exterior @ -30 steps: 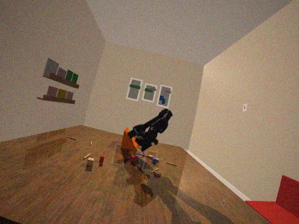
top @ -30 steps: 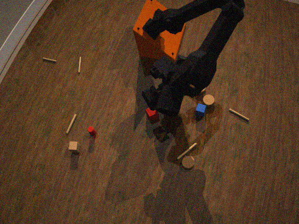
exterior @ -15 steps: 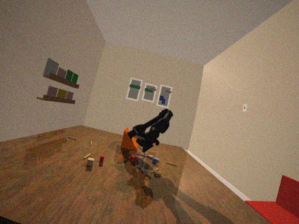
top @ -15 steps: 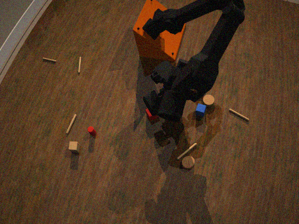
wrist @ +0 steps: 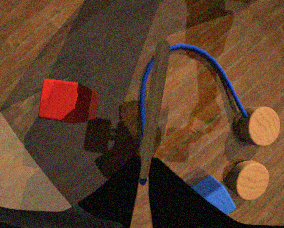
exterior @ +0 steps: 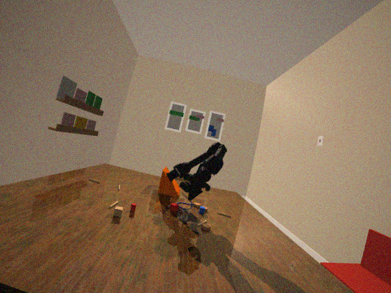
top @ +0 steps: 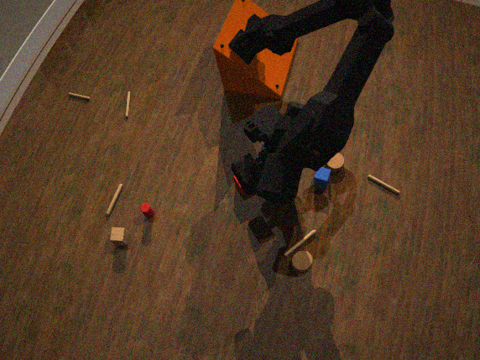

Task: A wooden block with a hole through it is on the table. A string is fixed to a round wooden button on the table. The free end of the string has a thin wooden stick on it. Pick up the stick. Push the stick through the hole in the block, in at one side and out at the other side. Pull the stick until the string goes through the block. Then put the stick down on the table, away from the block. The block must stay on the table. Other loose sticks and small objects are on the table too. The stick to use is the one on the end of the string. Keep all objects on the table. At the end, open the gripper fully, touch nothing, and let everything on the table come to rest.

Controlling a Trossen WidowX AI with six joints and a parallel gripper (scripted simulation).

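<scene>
Right now my gripper tip is 70 mm to the left of the red cube, 40 mm short of it and 40 mm above it. Round my gripper tip: thin wooden stick 10 mm to the right, 10 mm behind, 10 mm above; then blue cube 80 mm to the left, 40 mm below, 30 mm behind; then round wooden button 110 mm behind, 50 mm to the left, 50 mm below.
</scene>
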